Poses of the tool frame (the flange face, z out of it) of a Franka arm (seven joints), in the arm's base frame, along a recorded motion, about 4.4 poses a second.
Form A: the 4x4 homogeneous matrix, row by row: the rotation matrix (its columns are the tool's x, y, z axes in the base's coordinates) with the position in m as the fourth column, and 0 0 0 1 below. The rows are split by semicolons.
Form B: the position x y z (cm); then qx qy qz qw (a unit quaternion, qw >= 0). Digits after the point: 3 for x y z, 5 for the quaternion. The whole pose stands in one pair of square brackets.
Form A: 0.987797 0.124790 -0.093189 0.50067; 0.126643 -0.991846 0.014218 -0.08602; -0.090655 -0.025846 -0.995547 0.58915; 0 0 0 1
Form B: [50.067 -8.602 58.915 -0.99689 -0.06305 0.04610 0.01005]
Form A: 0.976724 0.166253 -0.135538 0.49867; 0.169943 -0.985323 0.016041 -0.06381; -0.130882 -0.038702 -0.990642 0.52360; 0 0 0 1
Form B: [49.867 -6.381 52.360 -0.99407 -0.08455 0.06700 0.01377]
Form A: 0.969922 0.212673 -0.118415 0.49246; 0.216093 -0.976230 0.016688 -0.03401; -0.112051 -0.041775 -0.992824 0.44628; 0 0 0 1
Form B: [49.246 -3.401 44.628 -0.99234 -0.10802 0.05806 0.01473]
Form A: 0.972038 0.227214 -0.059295 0.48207; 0.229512 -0.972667 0.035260 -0.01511; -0.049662 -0.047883 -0.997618 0.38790; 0 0 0 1
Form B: [48.207 -1.511 38.790 -0.99276 -0.11501 0.02744 0.02094]
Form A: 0.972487 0.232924 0.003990 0.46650; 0.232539 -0.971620 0.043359 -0.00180; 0.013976 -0.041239 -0.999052 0.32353; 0 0 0 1
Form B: [46.650 -0.180 32.353 -0.99287 -0.11720 -0.00452 0.02130]
